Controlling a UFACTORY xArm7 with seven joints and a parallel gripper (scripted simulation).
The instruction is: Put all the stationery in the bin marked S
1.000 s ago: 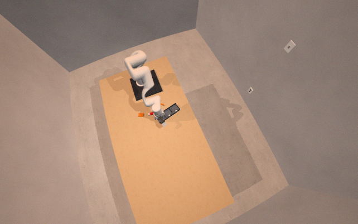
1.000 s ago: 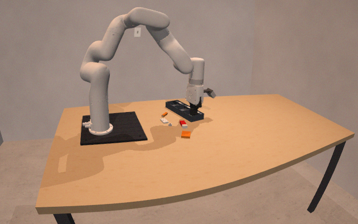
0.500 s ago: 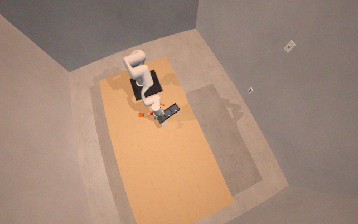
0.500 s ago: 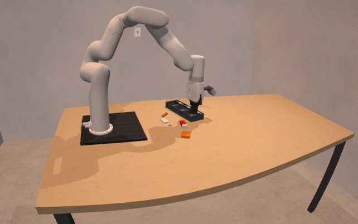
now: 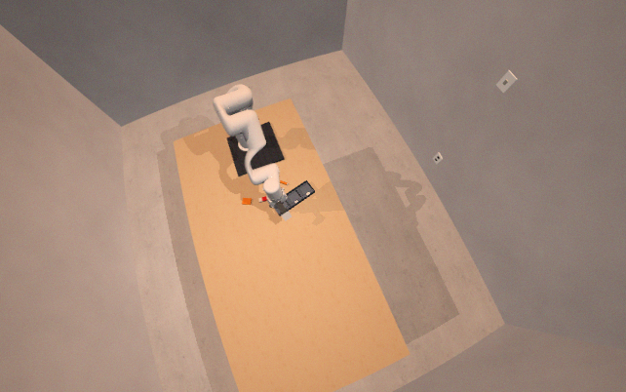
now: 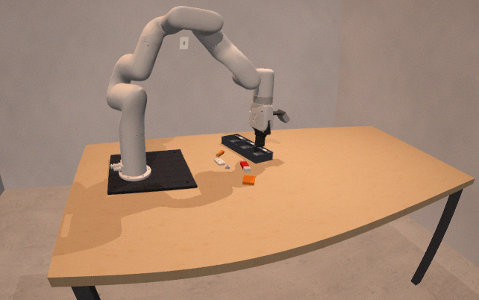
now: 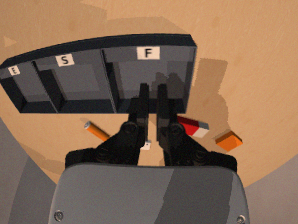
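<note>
The dark bin tray lies 9 cm to the left of my hand, 6 cm below it and 2 cm behind it. Round my hand: orange stick: 13 cm behind, 7 cm to the left, 6 cm below; then eraser: 9 cm behind, 8 cm to the right, 7 cm below; then grey nut: 15 cm behind, 7 cm below, 5 cm to the right.
</note>
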